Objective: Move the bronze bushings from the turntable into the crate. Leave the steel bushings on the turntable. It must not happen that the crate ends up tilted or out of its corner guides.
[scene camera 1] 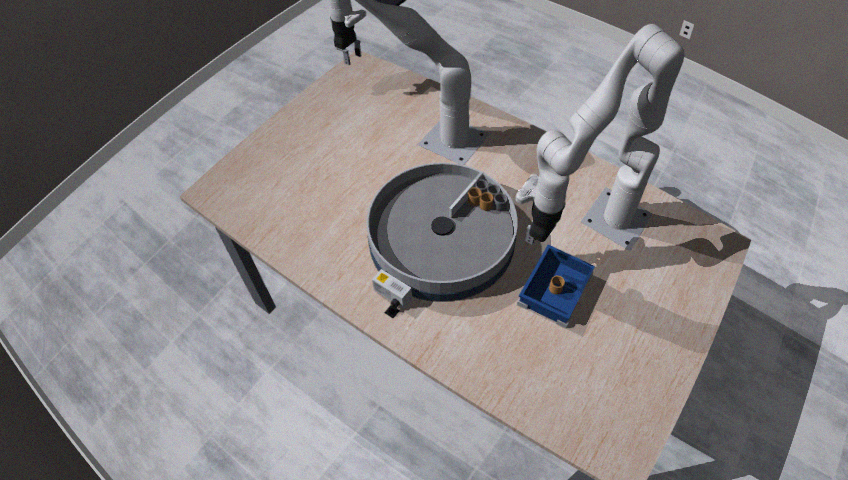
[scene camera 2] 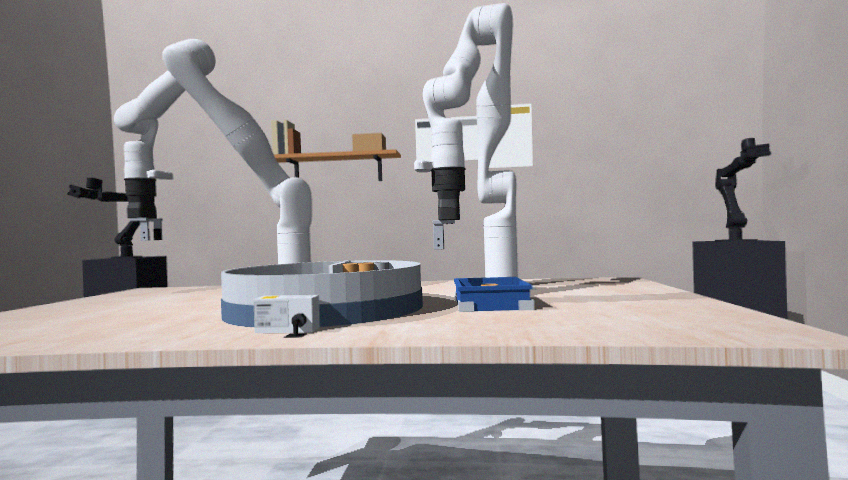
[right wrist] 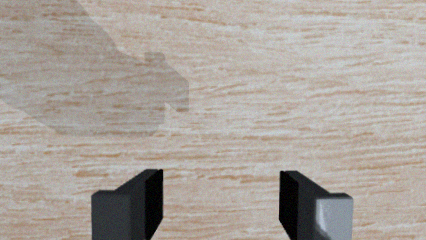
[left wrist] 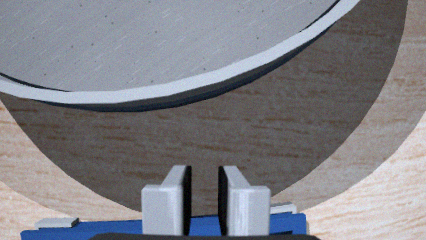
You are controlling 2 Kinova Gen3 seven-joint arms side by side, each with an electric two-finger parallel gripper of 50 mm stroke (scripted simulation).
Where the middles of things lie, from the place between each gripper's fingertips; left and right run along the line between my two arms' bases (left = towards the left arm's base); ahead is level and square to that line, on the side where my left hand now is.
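Scene:
Blue crate [scene camera 1: 576,272]: 12 cm below my left hand [scene camera 2: 439,249], 3 cm ahead of it, 11 cm to the left of it. Turntable [scene camera 1: 411,228]: left hand 5 cm short of it, 25 cm to the left of it, 9 cm above it.
Blue crate from my right hand [scene camera 2: 151,240]: 35 cm ahead, 97 cm to the left, 16 cm below. Turntable: right hand 37 cm short of it, 61 cm to the right of it, 13 cm above it.

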